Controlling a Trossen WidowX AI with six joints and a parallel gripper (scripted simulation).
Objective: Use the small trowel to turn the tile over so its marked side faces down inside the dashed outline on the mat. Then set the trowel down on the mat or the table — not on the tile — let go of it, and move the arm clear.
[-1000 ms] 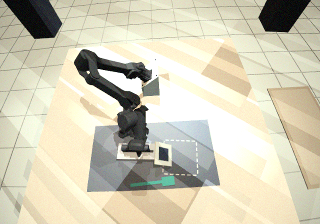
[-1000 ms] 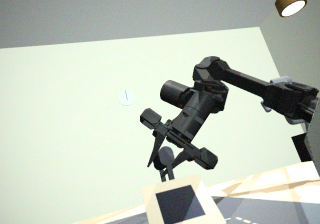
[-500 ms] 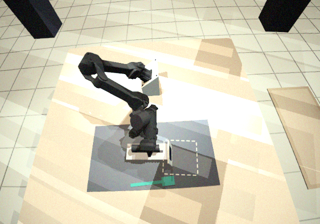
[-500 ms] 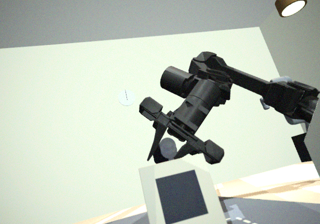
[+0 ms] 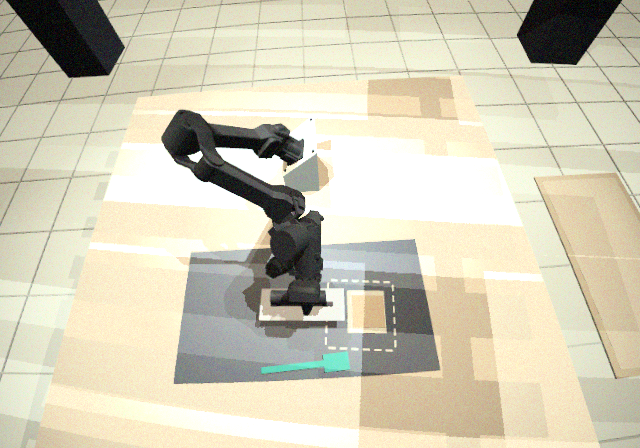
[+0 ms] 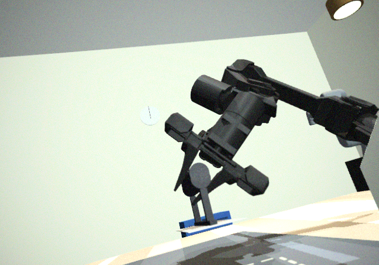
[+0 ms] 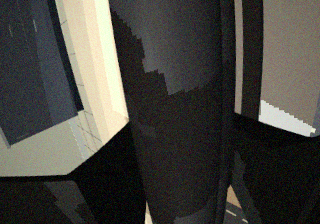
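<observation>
My gripper tip is 120 mm above the grey mat, 30 mm past it and 20 mm to the left of it. Round my gripper tip: arrow (110 mm ahead, 100 mm below, 20 mm to the left); then tile (130 mm to the left, 80 mm below, 20 mm behind); then trowel (30 mm behind, 10 mm below).
</observation>
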